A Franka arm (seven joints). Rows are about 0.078 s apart.
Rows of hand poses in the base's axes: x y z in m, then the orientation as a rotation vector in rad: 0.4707 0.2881 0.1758 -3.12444 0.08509 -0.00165; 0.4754 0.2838 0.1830 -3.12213 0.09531 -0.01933; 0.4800 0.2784 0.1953 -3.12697 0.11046 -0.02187; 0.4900 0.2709 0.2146 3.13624 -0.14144 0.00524; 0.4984 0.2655 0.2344 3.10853 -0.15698 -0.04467; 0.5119 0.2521 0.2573 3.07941 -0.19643 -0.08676; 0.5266 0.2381 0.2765 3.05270 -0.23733 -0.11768; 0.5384 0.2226 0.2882 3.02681 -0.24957 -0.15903; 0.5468 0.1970 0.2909 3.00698 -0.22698 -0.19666; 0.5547 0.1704 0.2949 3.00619 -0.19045 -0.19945; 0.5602 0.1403 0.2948 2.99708 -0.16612 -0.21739; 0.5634 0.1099 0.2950 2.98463 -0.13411 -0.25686; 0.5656 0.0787 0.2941 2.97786 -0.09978 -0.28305; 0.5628 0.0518 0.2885 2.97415 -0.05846 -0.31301; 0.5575 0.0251 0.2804 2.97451 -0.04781 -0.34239
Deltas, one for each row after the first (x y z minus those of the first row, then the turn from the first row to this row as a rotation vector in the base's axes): 0.0047 -0.0043 0.0072 0.00165 -0.01132 -0.00667; 0.0093 -0.0097 0.0195 -0.00374 -0.01270 -0.01627; 0.0193 -0.0172 0.0388 -0.01818 -0.00150 -0.03571; 0.0277 -0.0226 0.0586 -0.04391 0.03134 -0.04624; 0.0412 -0.0360 0.0815 -0.06907 0.05976 -0.07250; 0.0559 -0.0500 0.1007 -0.09122 0.08120 -0.10006; 0.0677 -0.0655 0.1124 -0.11341 0.10967 -0.10912; 0.0761 -0.0911 0.1151 -0.13205 0.13563 -0.09501; 0.0840 -0.1177 0.1191 -0.13513 0.13747 -0.07091; 0.0895 -0.1478 0.1190 -0.14409 0.14991 -0.05503; 0.0927 -0.1782 0.1192 -0.15429 0.17687 -0.03392; 0.0949 -0.2094 0.1183 -0.15957 0.19468 -0.01104; 0.0921 -0.2363 0.1127 -0.16088 0.21471 0.01666; 0.0868 -0.2630 0.1046 -0.15701 0.23405 0.02393
